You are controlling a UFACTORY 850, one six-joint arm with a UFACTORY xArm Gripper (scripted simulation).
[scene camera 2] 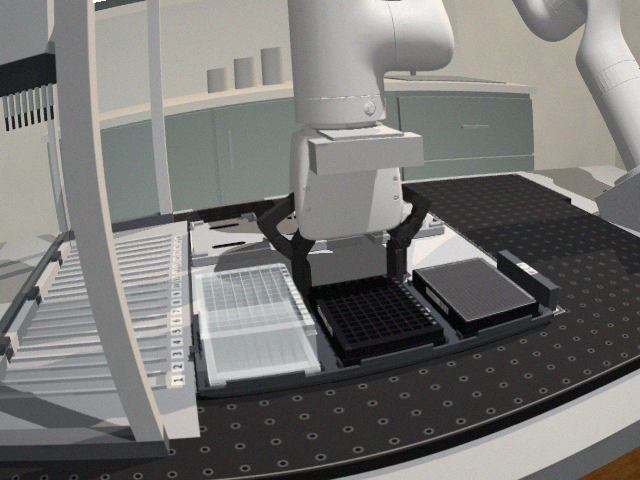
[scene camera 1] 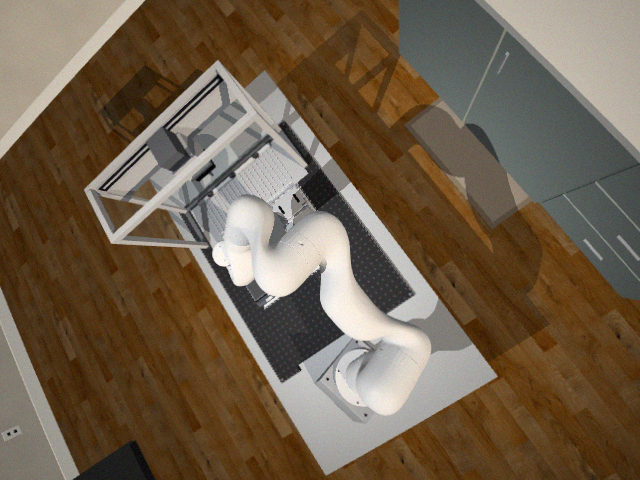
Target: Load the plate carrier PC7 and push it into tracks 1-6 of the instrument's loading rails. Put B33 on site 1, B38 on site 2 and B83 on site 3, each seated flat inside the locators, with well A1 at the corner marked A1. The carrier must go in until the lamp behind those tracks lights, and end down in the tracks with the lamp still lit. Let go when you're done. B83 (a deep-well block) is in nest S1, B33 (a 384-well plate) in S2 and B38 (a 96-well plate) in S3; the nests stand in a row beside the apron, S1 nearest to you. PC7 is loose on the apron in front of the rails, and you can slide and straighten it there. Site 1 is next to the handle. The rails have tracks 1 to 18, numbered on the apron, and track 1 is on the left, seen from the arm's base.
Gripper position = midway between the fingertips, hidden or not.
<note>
In view: the gripper [scene camera 2: 351,289], a dark plate carrier PC7 [scene camera 2: 546,292], a clear deep-well block B83 [scene camera 2: 253,322] and a black 96-well plate B38 [scene camera 2: 363,318].
</note>
